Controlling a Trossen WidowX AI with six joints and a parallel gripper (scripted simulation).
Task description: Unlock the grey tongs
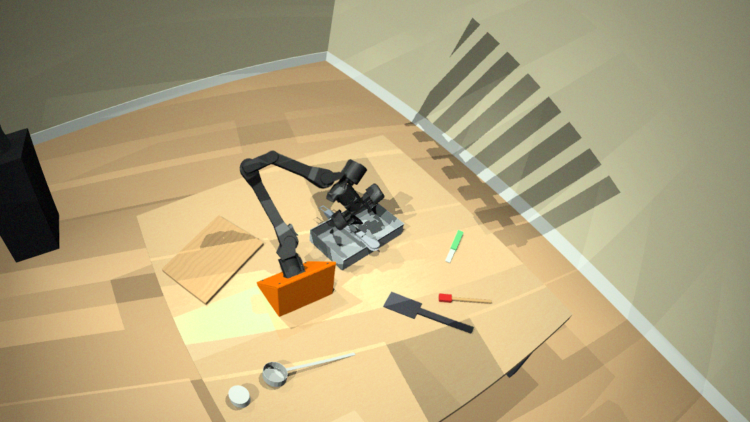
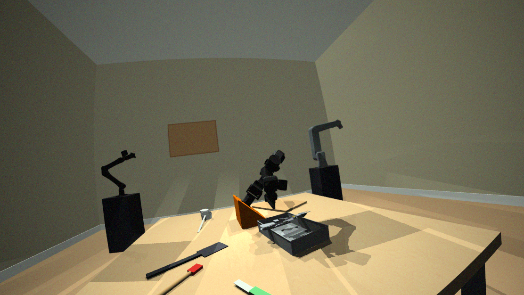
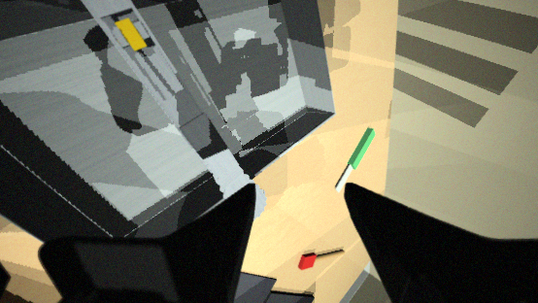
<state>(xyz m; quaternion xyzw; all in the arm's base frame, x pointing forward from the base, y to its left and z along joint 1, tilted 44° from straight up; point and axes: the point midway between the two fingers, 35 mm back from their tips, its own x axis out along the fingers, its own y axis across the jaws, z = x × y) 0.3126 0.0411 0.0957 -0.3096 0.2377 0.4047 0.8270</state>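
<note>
The yellow lock piece is 10 cm to the left of my gripper tip, 8 cm below it and 5 cm behind it. The rest, counted from my gripper tip: green-handled tool: 31 cm ahead, 16 cm to the right, 14 cm below; black spatula: 35 cm to the right, 14 cm below, 2 cm ahead; grey roasting tin: 12 cm below, 5 cm to the left.
</note>
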